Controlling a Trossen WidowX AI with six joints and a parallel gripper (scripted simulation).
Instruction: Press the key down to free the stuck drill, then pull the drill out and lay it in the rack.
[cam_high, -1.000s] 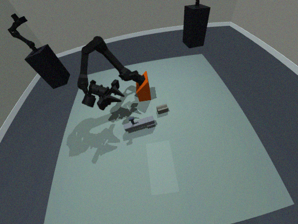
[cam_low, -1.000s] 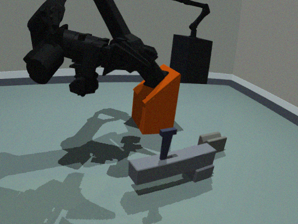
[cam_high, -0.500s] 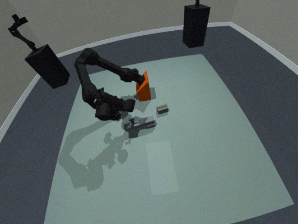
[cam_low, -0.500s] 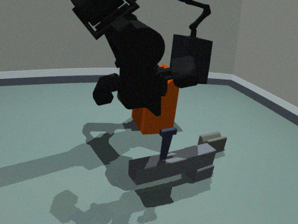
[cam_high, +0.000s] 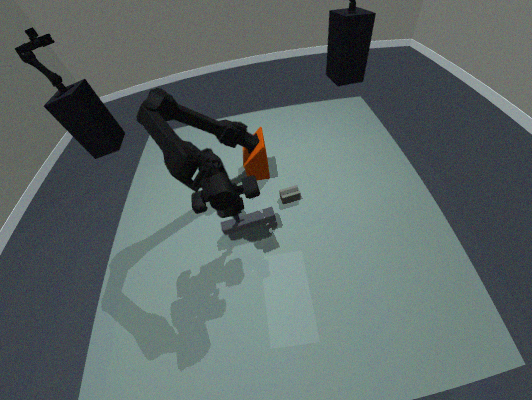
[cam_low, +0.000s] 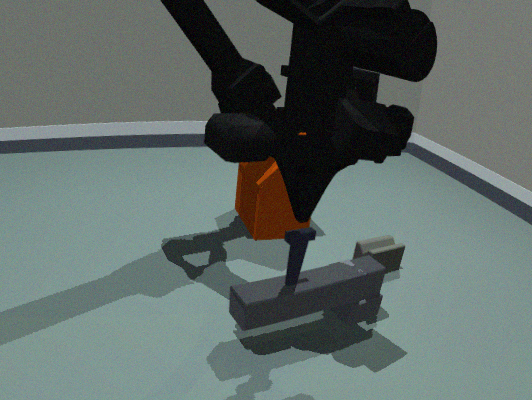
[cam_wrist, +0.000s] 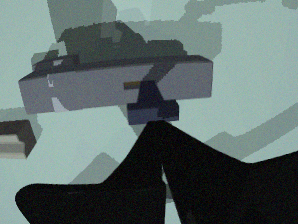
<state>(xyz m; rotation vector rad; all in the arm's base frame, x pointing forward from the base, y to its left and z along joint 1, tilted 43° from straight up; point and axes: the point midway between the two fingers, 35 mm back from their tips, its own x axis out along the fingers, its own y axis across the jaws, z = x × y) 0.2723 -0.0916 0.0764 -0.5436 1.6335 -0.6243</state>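
The dark blue key lies 40 mm below my gripper tip. The rest, counted from my gripper tip: grey-brown rack 200 mm to the left, 120 mm below, 80 mm behind; drill 90 mm below, 50 mm to the left; grey block 100 mm below, 40 mm to the left.
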